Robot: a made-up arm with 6 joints. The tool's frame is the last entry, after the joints. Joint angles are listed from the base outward.
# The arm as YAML. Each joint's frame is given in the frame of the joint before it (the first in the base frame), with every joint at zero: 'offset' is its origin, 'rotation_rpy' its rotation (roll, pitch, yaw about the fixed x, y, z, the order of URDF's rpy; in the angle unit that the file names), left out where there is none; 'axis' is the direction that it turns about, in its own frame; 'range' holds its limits. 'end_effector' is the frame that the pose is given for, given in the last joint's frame.
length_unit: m
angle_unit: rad
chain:
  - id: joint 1
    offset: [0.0, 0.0, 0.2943]
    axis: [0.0, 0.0, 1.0]
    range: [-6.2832, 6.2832]
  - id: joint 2
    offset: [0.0, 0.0, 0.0]
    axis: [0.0, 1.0, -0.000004]
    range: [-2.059, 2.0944]
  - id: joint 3
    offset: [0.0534, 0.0, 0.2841]
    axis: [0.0, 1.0, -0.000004]
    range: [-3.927, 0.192]
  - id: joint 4
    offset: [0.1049, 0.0, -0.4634]
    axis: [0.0, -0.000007, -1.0]
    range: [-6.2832, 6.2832]
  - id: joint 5
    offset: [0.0, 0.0, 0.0]
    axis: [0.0, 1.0, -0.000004]
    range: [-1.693, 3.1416]
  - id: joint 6
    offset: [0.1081, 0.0, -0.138]
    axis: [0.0, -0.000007, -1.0]
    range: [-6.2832, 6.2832]
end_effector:
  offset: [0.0, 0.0, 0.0]
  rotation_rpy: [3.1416, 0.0, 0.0]
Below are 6 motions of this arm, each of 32 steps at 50 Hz.
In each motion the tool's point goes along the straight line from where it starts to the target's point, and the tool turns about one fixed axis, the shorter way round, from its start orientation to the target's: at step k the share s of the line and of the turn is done. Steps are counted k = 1, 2, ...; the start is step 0. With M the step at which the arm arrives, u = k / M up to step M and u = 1 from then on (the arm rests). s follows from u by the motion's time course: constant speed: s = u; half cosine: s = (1 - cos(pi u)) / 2; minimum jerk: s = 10 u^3 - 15 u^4 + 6 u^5.
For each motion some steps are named. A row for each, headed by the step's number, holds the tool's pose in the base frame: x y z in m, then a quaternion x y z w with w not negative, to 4 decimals.
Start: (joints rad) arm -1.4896 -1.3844 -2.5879 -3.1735 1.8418 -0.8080
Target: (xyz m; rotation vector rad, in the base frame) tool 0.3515 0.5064 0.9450 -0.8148 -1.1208 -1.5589
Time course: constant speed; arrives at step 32
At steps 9, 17, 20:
9: 0.0535 0.7452 0.6685 -0.3550 -0.8333 -0.3636 0.2177
17: 0.1572 0.6621 0.7647 -0.3613 -0.7288 -0.4793 0.3296
20: 0.1960 0.6310 0.8007 -0.3603 -0.6824 -0.5183 0.3686

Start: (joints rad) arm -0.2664 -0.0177 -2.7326 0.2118 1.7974 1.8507
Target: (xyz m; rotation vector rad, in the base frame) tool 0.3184 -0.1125 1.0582 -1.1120 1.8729 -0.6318
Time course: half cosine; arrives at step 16
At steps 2, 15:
2: 0.2989 -0.0493 1.0572 -0.4909 0.7372 -0.2625 0.3829
15: 0.3182 -0.1119 1.0582 -0.4447 0.7482 -0.2525 0.4227

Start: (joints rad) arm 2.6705 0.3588 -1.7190 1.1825 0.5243 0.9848
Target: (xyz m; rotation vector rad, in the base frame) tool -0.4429 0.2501 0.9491 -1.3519 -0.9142 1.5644
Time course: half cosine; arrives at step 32
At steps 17, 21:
17: -0.5586 0.3095 0.7556 -0.6432 -0.3625 0.5863 0.3335
21: -0.5107 0.2849 0.8357 -0.6023 -0.3648 0.6042 0.3729

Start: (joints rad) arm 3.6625 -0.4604 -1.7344 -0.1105 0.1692 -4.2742
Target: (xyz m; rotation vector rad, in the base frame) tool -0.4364 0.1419 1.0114 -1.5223 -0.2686 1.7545
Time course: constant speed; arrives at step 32
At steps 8, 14, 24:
8: -0.3094 -0.0874 1.0672 -0.4143 -0.3334 0.7794 0.3312
14: -0.3411 -0.0301 1.0532 -0.4651 -0.2787 0.7641 0.3495
24: -0.3941 0.0655 1.0300 -0.5433 -0.1839 0.7283 0.3750

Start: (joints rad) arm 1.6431 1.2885 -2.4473 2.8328 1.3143 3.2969
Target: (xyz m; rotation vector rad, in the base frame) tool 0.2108 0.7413 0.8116 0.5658 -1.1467 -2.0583
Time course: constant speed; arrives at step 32
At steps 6, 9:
6: -0.0408 0.8849 0.3711 -0.0683 -0.3634 -0.6314 0.6816
9: -0.0117 0.8683 0.4219 -0.0347 -0.3772 -0.6586 0.6502

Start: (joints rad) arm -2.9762 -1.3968 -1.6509 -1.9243 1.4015 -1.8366
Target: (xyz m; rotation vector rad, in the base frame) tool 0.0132 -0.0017 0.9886 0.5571 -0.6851 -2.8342
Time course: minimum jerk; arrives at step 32
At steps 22, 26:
22: 0.0715 0.0289 0.9907 0.1670 -0.3110 -0.9350 0.0339
26: 0.0290 0.0066 0.9892 0.1817 -0.2522 -0.9477 0.0722

